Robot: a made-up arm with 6 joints.
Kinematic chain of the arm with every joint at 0, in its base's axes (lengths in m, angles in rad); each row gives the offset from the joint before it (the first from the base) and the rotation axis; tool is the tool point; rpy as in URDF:
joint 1: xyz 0 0 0.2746 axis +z
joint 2: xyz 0 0 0 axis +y
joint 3: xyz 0.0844 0 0.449 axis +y
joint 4: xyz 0.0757 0 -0.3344 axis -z
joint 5: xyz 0 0 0 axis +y
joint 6: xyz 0.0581 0 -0.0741 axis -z
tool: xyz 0 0 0 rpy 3.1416 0 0
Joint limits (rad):
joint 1: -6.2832..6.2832
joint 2: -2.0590..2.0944
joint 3: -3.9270..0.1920
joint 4: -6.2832..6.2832
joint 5: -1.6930..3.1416
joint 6: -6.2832..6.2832
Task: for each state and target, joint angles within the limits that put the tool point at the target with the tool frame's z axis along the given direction. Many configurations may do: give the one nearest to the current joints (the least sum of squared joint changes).
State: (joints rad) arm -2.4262 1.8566 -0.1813 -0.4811 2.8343 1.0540
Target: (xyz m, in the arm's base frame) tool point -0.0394 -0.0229 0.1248 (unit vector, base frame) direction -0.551 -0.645 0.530
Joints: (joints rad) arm -1.9937 2.0923 -0.1203 -0.2869 2.1442 1.0540
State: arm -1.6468 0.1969 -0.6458 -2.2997 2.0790 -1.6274
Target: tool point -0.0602 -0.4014 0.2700 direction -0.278 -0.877 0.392
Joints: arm -1.6694 0.4749 -0.3586 -2.9210 2.0873 -1.6274
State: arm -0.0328 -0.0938 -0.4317 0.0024 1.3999 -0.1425
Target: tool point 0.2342 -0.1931 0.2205 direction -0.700 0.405 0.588
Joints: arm -0.6526 0.6989 -0.6028 -0.1203 2.1041 -0.1425
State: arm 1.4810 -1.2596 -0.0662 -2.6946 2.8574 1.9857
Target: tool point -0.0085 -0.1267 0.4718 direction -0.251 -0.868 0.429
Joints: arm 1.2885 -1.3191 0.1902 -2.6568 3.1400 1.9857
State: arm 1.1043 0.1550 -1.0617 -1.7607 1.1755 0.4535
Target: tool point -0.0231 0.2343 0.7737 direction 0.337 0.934 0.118
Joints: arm 1.5403 -0.6077 -0.9984 -1.8387 0.3255 0.4535
